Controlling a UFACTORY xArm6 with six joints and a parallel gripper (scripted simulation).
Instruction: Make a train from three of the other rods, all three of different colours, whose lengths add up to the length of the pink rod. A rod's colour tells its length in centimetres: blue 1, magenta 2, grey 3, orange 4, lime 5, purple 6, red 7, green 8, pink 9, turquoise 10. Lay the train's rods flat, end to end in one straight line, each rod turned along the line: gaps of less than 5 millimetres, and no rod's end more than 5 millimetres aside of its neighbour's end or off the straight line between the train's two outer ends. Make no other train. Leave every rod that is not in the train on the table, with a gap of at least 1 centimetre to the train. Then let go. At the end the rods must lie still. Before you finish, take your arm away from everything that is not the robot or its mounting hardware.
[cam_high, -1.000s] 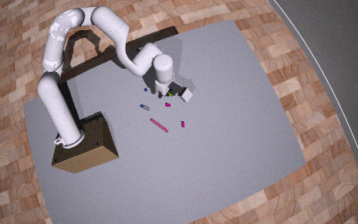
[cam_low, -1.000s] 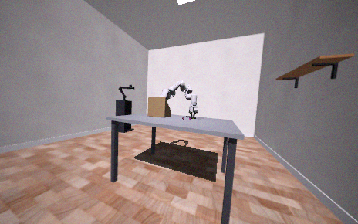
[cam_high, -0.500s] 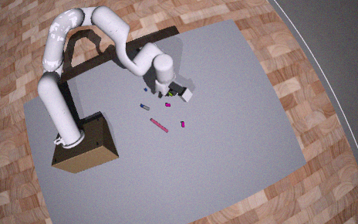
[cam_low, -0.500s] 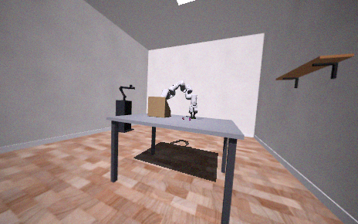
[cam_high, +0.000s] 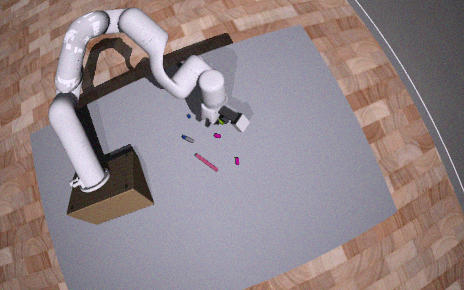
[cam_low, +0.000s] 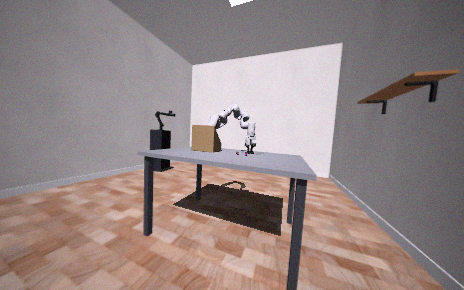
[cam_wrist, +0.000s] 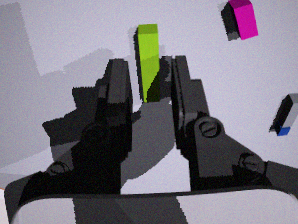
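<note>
Right now my hand is 3 cm above the lime rod. From my hand the other things lie so: pink rod (12 cm to the right, 11 cm behind, 3 cm below); grey rod (12 cm behind, 3 cm below, 1 cm to the right).
</note>
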